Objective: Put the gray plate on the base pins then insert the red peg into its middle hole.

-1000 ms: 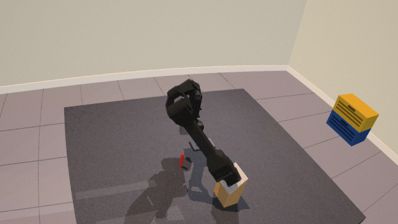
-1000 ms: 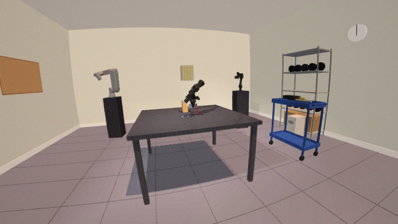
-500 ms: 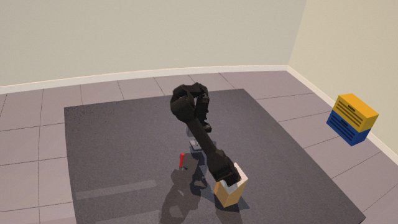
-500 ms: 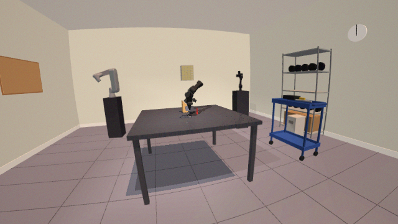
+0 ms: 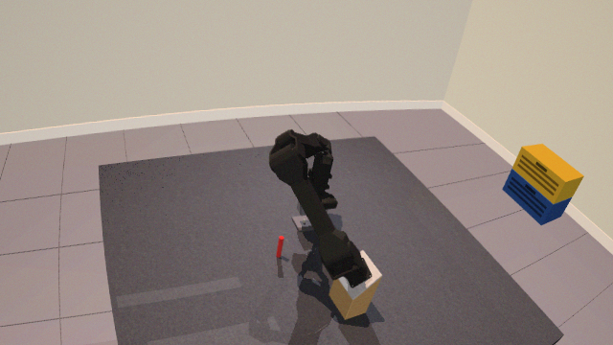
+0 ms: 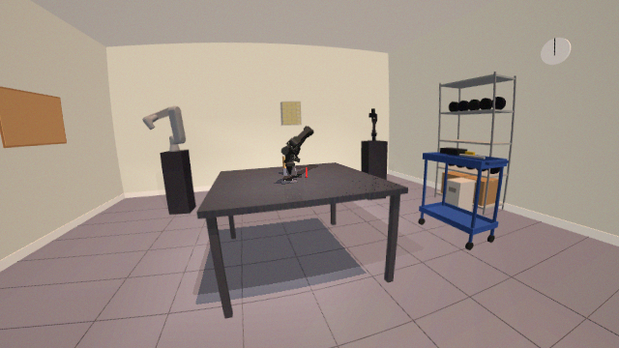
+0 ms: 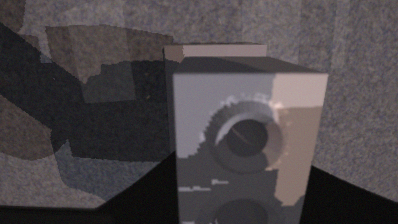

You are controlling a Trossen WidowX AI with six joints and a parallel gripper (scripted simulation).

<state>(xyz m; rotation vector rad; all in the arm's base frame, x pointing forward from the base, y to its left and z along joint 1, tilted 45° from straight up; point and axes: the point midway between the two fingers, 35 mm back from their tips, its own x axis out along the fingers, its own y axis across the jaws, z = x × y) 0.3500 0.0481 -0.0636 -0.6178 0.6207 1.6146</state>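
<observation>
My gripper tip is now 60 mm above the base and 10 mm to the left of it. From my gripper tip the other things lie so: gray plate: 30 mm above; red peg: 150 mm to the left, 130 mm behind, 20 mm below.
</observation>
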